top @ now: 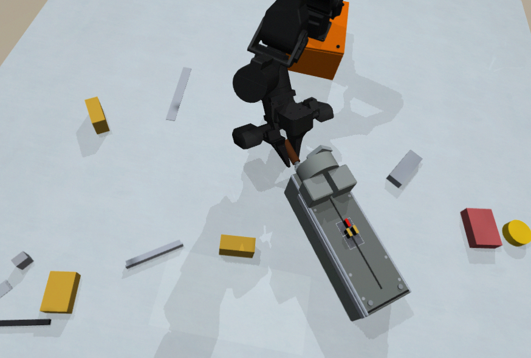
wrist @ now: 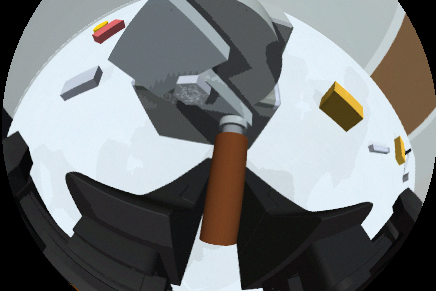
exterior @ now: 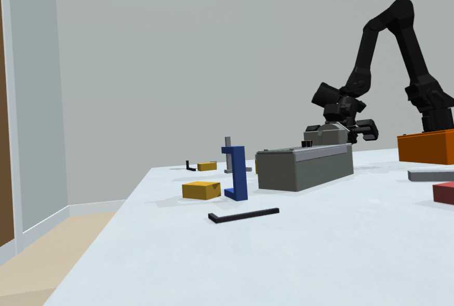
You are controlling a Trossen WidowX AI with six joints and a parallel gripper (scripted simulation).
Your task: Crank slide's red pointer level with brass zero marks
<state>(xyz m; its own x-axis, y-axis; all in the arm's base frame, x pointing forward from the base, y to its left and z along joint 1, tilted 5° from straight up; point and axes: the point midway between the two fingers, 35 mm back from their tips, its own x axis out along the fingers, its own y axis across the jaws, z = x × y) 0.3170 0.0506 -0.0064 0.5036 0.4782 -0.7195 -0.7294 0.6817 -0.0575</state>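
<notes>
The red pointer is 9 cm ahead of my gripper tip, 12 cm to the left of it and 4 cm above it. Also, from my gripper tip: brown handle: 1 cm behind, 1 cm to the right, 3 cm above; then grey block: 12 cm behind, 22 cm to the left, 3 cm below; then blue clamp: 27 cm ahead, 27 cm to the left, 1 cm above.
</notes>
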